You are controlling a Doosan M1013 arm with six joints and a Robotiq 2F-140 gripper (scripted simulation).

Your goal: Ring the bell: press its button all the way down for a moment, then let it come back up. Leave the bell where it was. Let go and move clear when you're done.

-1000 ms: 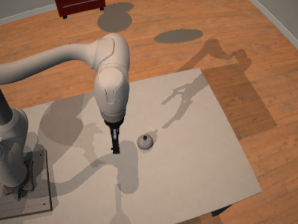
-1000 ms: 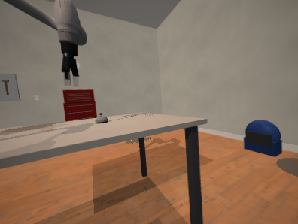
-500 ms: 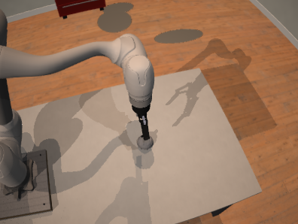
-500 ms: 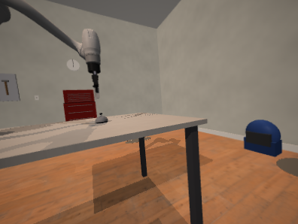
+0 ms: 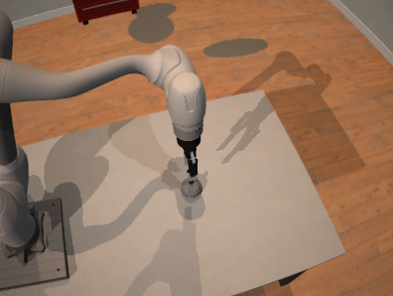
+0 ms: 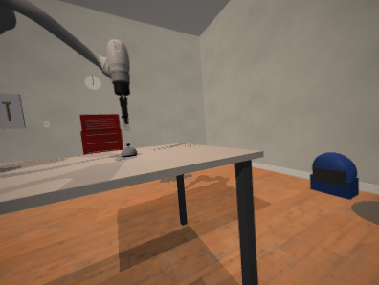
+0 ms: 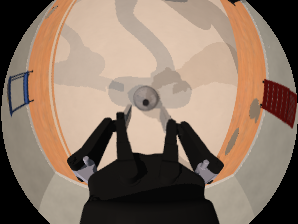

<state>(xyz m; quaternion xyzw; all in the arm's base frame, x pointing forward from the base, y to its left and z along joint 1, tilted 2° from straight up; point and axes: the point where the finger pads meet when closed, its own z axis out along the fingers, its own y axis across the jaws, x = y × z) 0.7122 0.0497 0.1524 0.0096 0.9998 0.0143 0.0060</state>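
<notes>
Now: hand 130 mm above the grey dome bell.
</notes>
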